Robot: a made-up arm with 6 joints. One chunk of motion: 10 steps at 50 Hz.
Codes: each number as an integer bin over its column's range. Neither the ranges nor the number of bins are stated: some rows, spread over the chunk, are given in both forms.
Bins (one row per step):
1: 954 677 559 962 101 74
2: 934 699 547 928 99 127
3: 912 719 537 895 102 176
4: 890 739 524 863 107 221
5: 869 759 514 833 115 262
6: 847 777 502 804 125 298
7: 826 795 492 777 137 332
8: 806 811 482 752 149 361
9: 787 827 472 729 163 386
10: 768 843 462 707 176 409
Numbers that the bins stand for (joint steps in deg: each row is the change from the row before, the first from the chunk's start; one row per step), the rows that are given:
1: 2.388 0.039 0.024 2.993 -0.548 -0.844
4: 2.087 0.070 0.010 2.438 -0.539 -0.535
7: 1.786 0.098 -0.003 1.956 -0.494 -0.302
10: 1.513 0.122 -0.015 1.563 -0.436 -0.140
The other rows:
2: 2.294 0.050 0.019 2.802 -0.551 -0.733
3: 2.191 0.060 0.015 2.617 -0.547 -0.630
5: 1.988 0.080 0.006 2.269 -0.527 -0.449
6: 1.885 0.089 0.001 2.107 -0.512 -0.374
8: 1.692 0.106 -0.007 1.815 -0.476 -0.241
9: 1.603 0.114 -0.011 1.686 -0.455 -0.189

